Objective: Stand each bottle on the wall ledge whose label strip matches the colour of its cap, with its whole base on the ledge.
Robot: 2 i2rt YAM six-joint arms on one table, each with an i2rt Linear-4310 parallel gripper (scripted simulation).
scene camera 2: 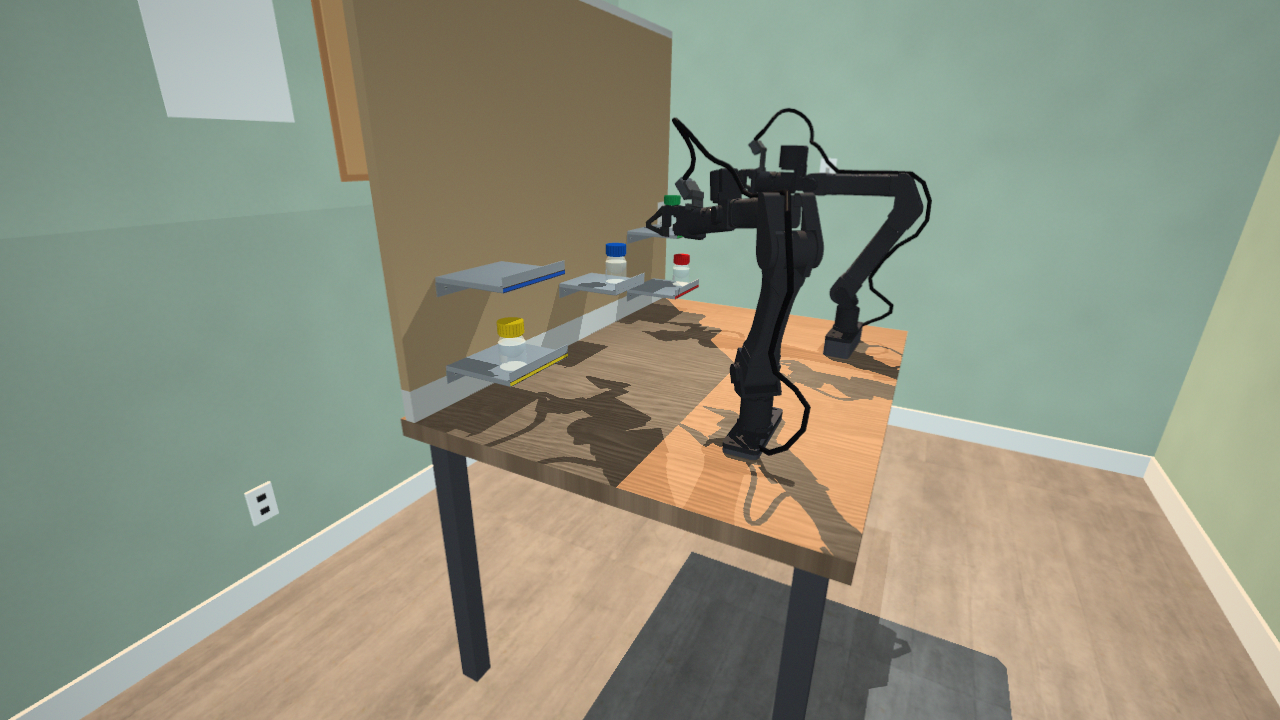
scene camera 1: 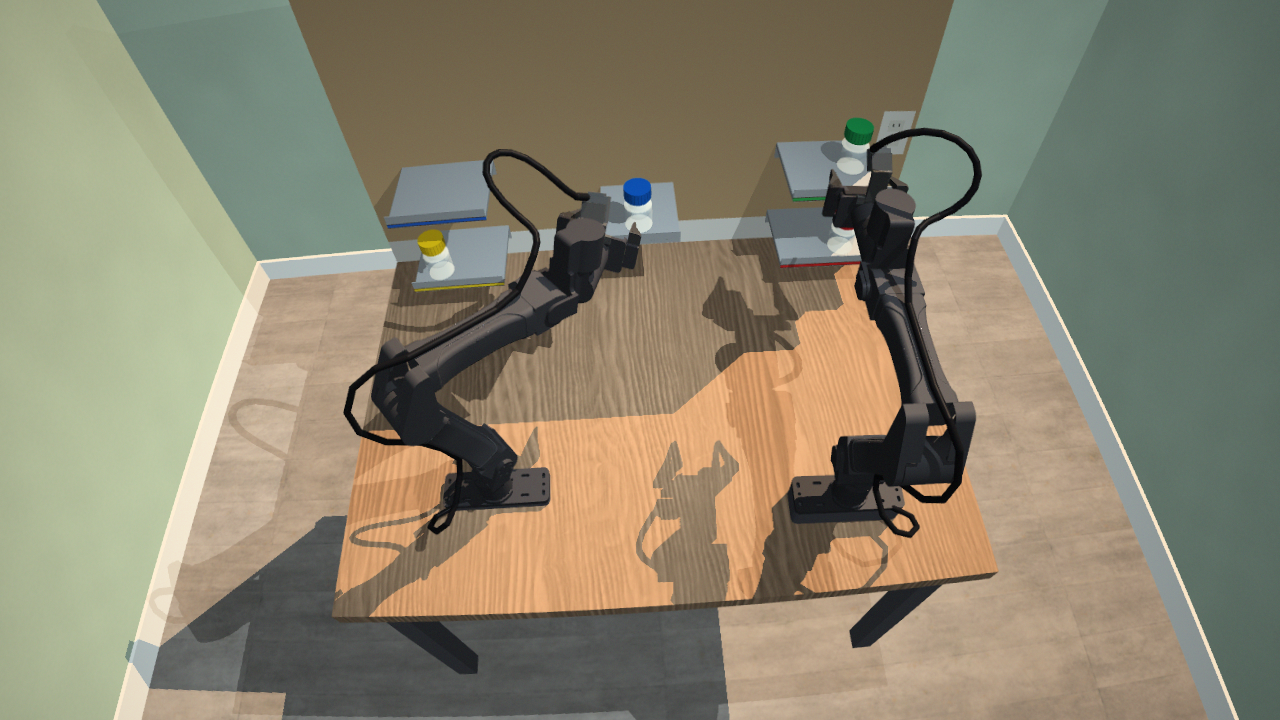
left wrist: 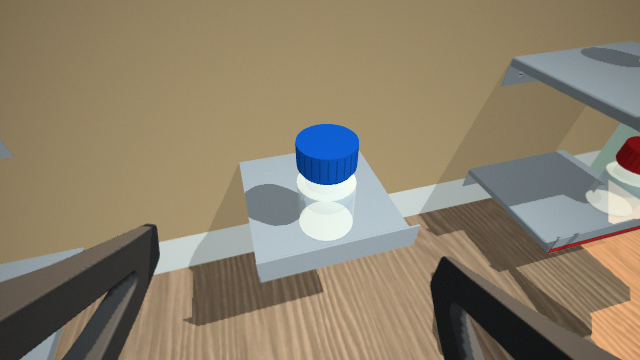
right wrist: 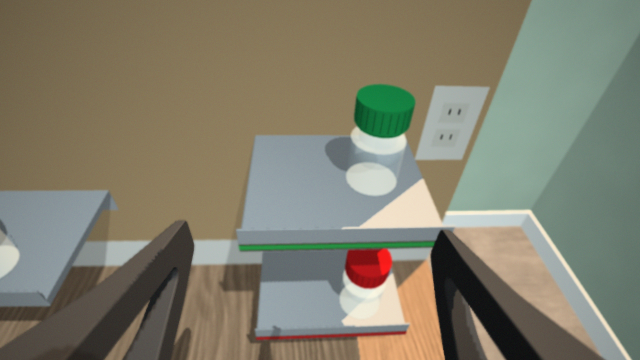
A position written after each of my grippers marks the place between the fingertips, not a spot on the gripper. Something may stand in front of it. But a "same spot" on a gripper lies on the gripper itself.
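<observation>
My left gripper visible in scene camera 2. Yellow-capped bottle in scene camera 2 (512,347). My left gripper in scene camera 1 too. The bottle in scene camera 1 (435,253). My left gripper in the left wrist view (302,255). The bottle out of frame in the left wrist view. In the right wrist view, my left gripper out of frame. The bottle out of frame in the right wrist view. My left gripper (scene camera 2: 666,211), same spot as (scene camera 1: 558,223). Brown wall panel (scene camera 1: 698,100), same spot as (scene camera 2: 598,198).
</observation>
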